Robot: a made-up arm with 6 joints. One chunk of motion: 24 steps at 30 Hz.
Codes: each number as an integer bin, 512 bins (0 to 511) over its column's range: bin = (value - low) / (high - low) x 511, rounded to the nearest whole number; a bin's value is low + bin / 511 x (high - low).
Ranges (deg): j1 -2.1..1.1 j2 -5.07..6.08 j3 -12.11..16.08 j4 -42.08..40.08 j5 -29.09..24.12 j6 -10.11..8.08
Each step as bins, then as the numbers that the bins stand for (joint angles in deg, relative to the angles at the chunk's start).
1 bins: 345 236 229 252 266 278
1 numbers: 0.06 0.08 0.52 -1.56 -1.39 -0.21
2 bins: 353 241 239 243 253 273
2 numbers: 0.11 0.19 1.07 -3.01 -2.75 -0.39
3 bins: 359 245 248 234 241 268
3 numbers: 0.15 0.28 1.57 -4.46 -3.99 -0.57
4 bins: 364 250 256 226 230 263
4 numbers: 0.18 0.38 2.01 -5.74 -5.14 -0.75
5 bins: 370 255 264 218 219 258
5 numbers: 0.22 0.49 2.45 -7.03 -6.29 -0.93
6 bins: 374 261 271 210 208 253
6 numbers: 0.24 0.63 2.84 -8.32 -7.43 -1.10
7 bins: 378 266 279 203 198 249
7 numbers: 0.27 0.73 3.28 -9.44 -8.47 -1.25
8 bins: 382 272 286 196 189 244
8 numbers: 0.29 0.87 3.67 -10.57 -9.41 -1.42
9 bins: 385 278 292 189 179 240
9 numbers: 0.31 1.00 4.00 -11.69 -10.45 -1.57
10 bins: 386 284 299 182 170 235
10 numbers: 0.32 1.13 4.38 -12.82 -11.39 -1.74
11 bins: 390 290 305 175 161 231
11 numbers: 0.34 1.26 4.72 -13.94 -12.33 -1.89
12 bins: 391 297 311 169 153 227
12 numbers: 0.35 1.41 5.05 -14.91 -13.16 -2.03
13 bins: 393 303 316 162 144 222
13 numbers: 0.36 1.54 5.32 -16.03 -14.10 -2.21
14 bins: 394 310 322 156 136 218
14 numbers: 0.37 1.69 5.65 -17.00 -14.93 -2.35
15 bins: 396 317 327 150 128 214
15 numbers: 0.38 1.85 5.93 -17.96 -15.76 -2.49
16 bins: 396 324 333 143 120 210
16 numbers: 0.38 2.00 6.26 -19.09 -16.59 -2.63
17 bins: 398 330 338 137 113 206
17 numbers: 0.39 2.13 6.54 -20.05 -17.32 -2.78
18 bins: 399 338 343 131 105 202
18 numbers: 0.40 2.31 6.81 -21.02 -18.16 -2.92
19 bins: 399 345 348 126 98 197
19 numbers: 0.40 2.46 7.09 -21.82 -18.89 -3.10
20 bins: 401 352 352 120 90 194
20 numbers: 0.41 2.61 7.31 -22.79 -19.72 -3.20
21 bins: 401 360 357 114 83 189
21 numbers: 0.41 2.79 7.58 -23.75 -20.45 -3.38
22 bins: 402 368 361 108 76 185
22 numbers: 0.42 2.96 7.81 -24.72 -21.18 -3.52
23 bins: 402 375 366 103 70 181
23 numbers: 0.42 3.11 8.08 -25.52 -21.80 -3.67
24 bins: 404 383 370 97 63 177
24 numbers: 0.43 3.29 8.30 -26.48 -22.53 -3.81
